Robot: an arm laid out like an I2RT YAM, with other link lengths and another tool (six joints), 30 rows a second.
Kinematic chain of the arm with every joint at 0, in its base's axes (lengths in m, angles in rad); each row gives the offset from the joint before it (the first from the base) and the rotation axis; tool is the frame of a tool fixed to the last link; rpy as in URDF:
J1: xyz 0 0 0.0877 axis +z
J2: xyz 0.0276 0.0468 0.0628 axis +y
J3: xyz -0.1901 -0.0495 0 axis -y
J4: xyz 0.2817 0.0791 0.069 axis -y
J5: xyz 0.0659 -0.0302 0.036 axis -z
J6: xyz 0.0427 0 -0.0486 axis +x
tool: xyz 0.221 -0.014 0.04 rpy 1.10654 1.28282 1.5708
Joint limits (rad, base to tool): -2.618..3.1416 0..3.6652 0..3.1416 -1.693..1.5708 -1.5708..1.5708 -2.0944..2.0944
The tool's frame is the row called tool.
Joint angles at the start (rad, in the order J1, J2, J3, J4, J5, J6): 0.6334, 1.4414, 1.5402, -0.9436, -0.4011, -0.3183
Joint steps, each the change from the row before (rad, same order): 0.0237, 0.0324, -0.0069, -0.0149, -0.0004, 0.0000; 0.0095, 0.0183, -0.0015, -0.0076, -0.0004, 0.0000; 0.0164, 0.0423, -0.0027, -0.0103, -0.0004, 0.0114; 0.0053, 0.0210, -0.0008, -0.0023, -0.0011, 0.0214; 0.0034, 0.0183, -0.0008, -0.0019, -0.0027, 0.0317; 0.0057, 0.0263, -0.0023, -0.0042, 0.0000, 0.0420
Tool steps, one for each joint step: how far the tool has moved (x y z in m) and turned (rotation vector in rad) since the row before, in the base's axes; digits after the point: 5 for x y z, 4 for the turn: -0.01172, 0.00622, -0.02210, -0.0324, 0.0435, 0.0240; -0.00498, 0.00228, -0.01099, -0.0166, 0.0218, 0.0097; -0.00802, 0.00364, -0.02351, -0.0323, 0.0507, 0.0081; -0.00220, 0.00089, -0.01095, -0.0115, 0.0325, -0.0106; -0.00152, 0.00020, -0.00962, -0.0077, 0.0370, -0.0200; -0.00266, -0.00064, -0.01489, -0.0167, 0.0504, -0.0276
